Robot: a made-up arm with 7 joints. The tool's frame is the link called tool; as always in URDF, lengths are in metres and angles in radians. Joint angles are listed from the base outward.
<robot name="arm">
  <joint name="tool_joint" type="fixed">
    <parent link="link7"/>
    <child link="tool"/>
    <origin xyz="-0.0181 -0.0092 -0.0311" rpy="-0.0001 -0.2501 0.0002"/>
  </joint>
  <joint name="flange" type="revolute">
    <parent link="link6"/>
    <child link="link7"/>
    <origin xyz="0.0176 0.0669 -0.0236" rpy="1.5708 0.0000 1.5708"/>
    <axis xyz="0 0 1"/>
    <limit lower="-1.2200" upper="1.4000"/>
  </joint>
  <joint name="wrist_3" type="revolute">
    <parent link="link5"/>
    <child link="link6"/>
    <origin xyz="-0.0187 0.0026 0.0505" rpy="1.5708 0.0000 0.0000"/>
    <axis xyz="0 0 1"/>
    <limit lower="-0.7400" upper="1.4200"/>
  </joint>
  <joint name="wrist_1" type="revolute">
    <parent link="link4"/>
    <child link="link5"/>
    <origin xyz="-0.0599 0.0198 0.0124" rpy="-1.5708 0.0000 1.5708"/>
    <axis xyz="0 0 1"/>
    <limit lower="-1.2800" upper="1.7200"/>
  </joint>
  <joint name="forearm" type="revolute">
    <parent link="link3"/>
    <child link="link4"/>
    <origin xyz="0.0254 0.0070 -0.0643" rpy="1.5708 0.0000 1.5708"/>
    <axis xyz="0 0 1"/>
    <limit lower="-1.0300" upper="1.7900"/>
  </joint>
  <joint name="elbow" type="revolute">
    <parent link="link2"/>
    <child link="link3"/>
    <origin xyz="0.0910 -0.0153 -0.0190" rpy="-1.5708 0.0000 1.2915"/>
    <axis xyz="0 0 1"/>
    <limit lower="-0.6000" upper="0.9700"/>
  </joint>
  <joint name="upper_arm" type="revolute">
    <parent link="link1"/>
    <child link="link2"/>
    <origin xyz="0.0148 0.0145 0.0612" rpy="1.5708 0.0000 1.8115"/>
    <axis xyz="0 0 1"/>
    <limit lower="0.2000" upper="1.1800"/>
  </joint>
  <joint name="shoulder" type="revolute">
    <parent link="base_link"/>
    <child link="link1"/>
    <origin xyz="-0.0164 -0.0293 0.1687" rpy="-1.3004 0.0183 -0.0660"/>
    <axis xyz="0 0 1"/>
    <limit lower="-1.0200" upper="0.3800"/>
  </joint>
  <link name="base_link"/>
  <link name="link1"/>
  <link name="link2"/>
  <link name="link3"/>
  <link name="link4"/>
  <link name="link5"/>
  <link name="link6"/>
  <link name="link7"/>
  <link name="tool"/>
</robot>
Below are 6 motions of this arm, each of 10 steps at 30 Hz.
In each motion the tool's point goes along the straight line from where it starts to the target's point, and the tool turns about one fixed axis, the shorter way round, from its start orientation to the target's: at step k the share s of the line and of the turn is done. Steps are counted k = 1, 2, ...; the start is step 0. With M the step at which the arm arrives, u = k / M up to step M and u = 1 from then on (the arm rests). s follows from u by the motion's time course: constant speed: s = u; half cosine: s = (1 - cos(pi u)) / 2; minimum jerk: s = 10 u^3 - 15 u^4 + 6 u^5.
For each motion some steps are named. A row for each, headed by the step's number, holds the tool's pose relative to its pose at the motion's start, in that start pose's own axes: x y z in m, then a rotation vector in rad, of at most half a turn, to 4 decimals.
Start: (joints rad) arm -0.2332 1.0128 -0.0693 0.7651 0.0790 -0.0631 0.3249
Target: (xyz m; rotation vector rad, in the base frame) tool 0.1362 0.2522 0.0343 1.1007 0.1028 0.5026
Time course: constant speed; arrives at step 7
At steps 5, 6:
5: 0.0208 0.0019 0.0178 -0.1193 -0.0178 0.1541
6: 0.0249 0.0023 0.0214 -0.1432 -0.0214 0.1849

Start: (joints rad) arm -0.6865 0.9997 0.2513 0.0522 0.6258 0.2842 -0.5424
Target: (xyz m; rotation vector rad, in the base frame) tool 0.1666 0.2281 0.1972 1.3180 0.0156 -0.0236
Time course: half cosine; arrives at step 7
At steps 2, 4, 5, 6, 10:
2: 0.0018 -0.0004 -0.0024 -0.0144 0.0027 -0.0166
4: 0.0057 -0.0012 -0.0078 -0.0467 0.0088 -0.0539
5: 0.0076 -0.0017 -0.0104 -0.0620 0.0117 -0.0716
6: 0.0089 -0.0019 -0.0122 -0.0726 0.0136 -0.0838
10: 0.0093 -0.0020 -0.0128 -0.0764 0.0144 -0.0882

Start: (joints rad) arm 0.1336 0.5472 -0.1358 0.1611 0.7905 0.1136 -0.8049
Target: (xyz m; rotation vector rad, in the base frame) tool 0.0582 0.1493 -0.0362 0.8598 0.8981 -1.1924
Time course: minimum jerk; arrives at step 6
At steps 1, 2, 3, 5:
1: 0.0009 -0.0004 0.0006 0.0017 -0.0017 -0.0035
2: 0.0054 -0.0026 0.0038 0.0100 -0.0101 -0.0209
3: 0.0128 -0.0062 0.0091 0.0237 -0.0241 -0.0499
5: 0.0247 -0.0120 0.0176 0.0457 -0.0466 -0.0962

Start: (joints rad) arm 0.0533 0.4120 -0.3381 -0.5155 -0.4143 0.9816 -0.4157
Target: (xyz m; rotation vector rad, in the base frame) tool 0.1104 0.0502 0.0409 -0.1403 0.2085 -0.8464
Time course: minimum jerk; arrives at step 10
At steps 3, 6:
3: 0.0026 0.0059 0.0087 0.0434 -0.0671 0.0032
6: 0.0110 0.0246 0.0363 0.1816 -0.2810 0.0135

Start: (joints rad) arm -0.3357 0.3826 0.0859 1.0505 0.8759 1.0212 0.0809
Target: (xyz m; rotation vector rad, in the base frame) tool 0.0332 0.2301 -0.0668 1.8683 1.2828 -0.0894
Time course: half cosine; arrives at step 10
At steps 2, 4, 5, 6, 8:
2: 0.0019 0.0012 -0.0002 0.0427 -0.0249 0.0298
4: 0.0068 0.0044 -0.0009 0.1546 -0.0900 0.1079
5: 0.0099 0.0063 -0.0012 0.2237 -0.1302 0.1561
6: 0.0129 0.0082 -0.0016 0.2928 -0.1704 0.2044
8: 0.0178 0.0114 -0.0022 0.4047 -0.2355 0.2824

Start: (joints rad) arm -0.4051 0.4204 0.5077 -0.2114 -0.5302 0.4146 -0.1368
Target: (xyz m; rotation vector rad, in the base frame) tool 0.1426 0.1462 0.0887 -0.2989 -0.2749 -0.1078
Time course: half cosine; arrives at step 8
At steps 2, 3, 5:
2: -0.0001 0.0029 -0.0012 -0.0275 0.0202 -0.0235
3: -0.0003 0.0060 -0.0024 -0.0579 0.0425 -0.0496
5: -0.0006 0.0135 -0.0055 -0.1297 0.0952 -0.1111

